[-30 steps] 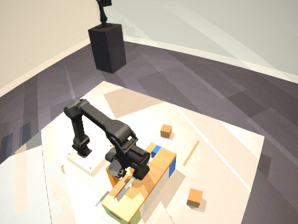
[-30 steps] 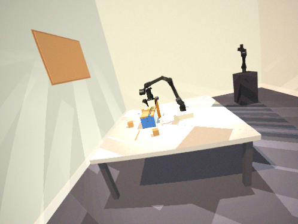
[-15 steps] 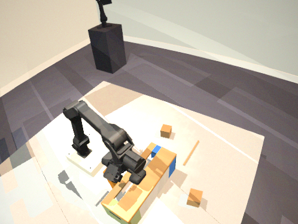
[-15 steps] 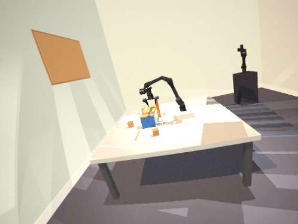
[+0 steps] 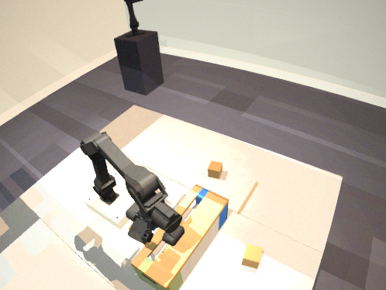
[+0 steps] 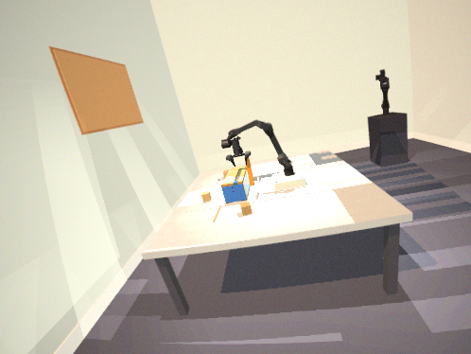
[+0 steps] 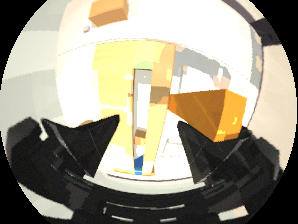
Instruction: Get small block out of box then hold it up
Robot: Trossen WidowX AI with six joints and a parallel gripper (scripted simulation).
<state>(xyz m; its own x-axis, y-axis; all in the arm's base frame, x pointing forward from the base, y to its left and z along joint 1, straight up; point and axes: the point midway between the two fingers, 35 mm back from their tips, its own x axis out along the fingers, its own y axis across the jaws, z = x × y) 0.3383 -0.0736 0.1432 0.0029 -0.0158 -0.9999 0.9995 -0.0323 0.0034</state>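
Right now my gripper tip is 80 mm to the right of the long box and 100 mm above it. Round my gripper tip: thin yellow stick: 150 mm ahead, 400 mm to the left, 160 mm below; orange bar: 50 mm behind, 10 mm to the right, 50 mm below.
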